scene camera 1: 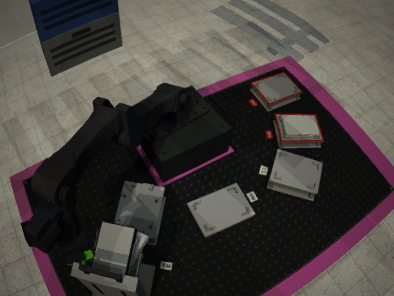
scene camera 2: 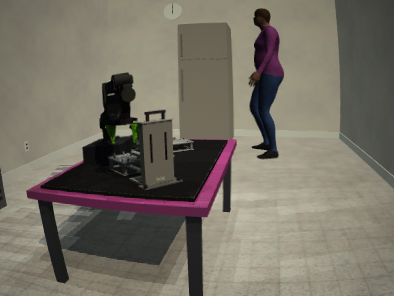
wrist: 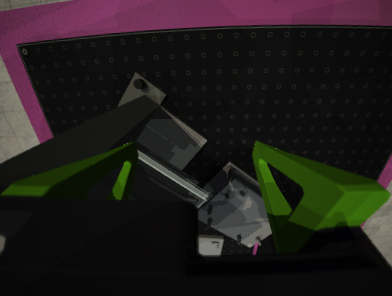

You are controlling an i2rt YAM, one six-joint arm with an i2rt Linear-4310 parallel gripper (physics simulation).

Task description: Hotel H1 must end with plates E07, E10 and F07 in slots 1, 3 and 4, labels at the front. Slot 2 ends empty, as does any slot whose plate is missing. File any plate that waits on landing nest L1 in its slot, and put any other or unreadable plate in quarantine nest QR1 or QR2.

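Pixels of known places: gripper, between the fingertips: (scene camera 1: 75, 248) (scene camera 2: 123, 143) (wrist: 195, 148); arm's base, origin of its link: (scene camera 1: 177, 120) (scene camera 2: 109, 141).
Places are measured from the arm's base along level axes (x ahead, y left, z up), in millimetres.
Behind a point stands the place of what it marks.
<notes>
Hotel H1 (scene camera 1: 105, 285) @[z 130, x 359, y -463 mm] (scene camera 2: 158, 150) @[z 46, x 359, y -465 mm] stands at the near left of the mat, its grey end panel and handle upright. Clear plate edges (scene camera 1: 137, 251) @[z 108, x 322, y -350 mm] show at its open side, and a pale edge (wrist: 172, 175) @[z 26, x 262, y -419 mm] shows in the wrist view; labels and slot numbers are unreadable. My gripper (scene camera 1: 85, 257) (scene camera 2: 123, 142) @[z 79, x 220, y -479 mm] (wrist: 195, 148) @[z 79, x 220, y -479 mm] is open beside the hotel, with nothing seen held. A whitish plate (scene camera 1: 299, 125) @[z -39, x 231, y 332 mm] lies on the nearer red-rimmed quarantine nest. The farther red-rimmed nest (scene camera 1: 275, 86) @[z -53, x 43, y 410 mm] shows a bare top. Landing nest L1 (scene camera 1: 296, 172) @[z -43, x 350, y 188 mm] shows a bare grey top.
A grey pegged stand (scene camera 1: 142, 205) @[z -32, x 163, y -242 mm] (wrist: 240, 207) @[z -33, x 169, y -289 mm] stands close to the hotel, beside my fingers. A flat grey nest (scene camera 1: 220, 210) @[z -81, x 287, y -63 mm] lies mid-mat. The black base block (scene camera 1: 187, 135) @[z 6, x 69, y -15 mm] is behind it. The pink table edge (scene camera 1: 30, 172) @[z -106, x -211, y -500 mm] (scene camera 2: 120, 202) @[z -109, x 236, y -648 mm] surrounds the mat. A person (scene camera 2: 268, 75) stands beyond the table.
</notes>
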